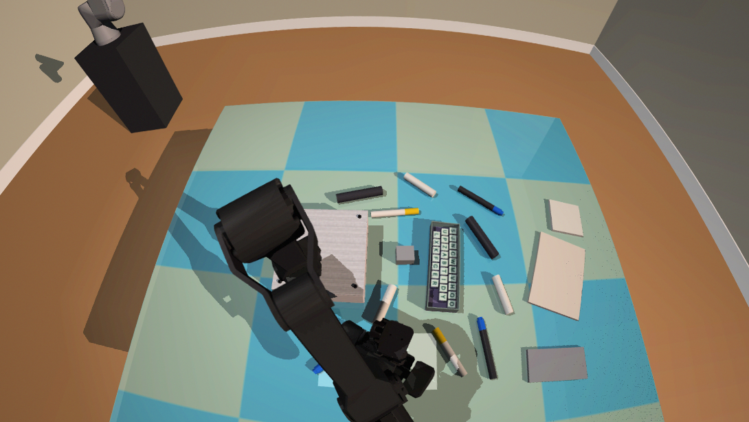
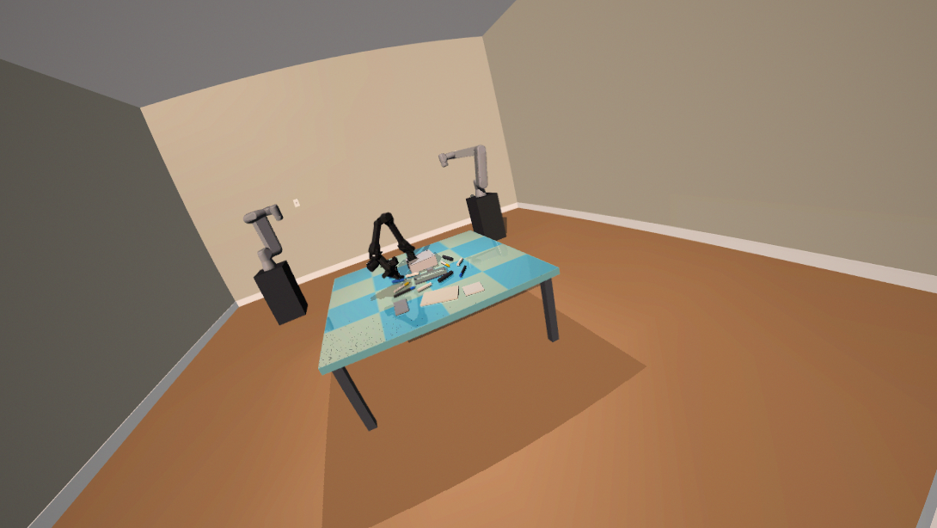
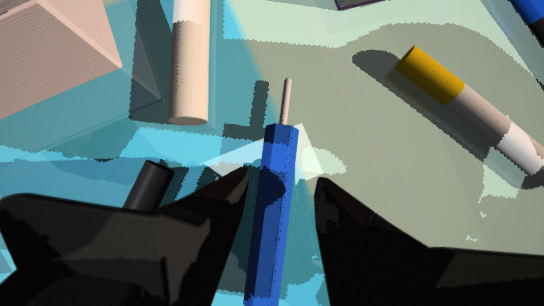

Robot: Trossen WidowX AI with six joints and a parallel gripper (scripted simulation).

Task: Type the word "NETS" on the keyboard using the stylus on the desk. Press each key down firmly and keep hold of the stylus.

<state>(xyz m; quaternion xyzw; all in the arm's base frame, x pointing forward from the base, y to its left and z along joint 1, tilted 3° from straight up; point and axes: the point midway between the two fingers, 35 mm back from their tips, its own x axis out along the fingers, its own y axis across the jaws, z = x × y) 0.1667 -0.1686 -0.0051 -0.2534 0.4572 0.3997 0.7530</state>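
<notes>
My gripper tip is now 1 cm short of the stylus, 1 cm to the right of it and 2 cm above it. Round my gripper tip: grey cube: 4 cm ahead, 21 cm to the left, 1 cm below; then grey pad: 38 cm ahead, 9 cm to the right, 2 cm below.
</notes>
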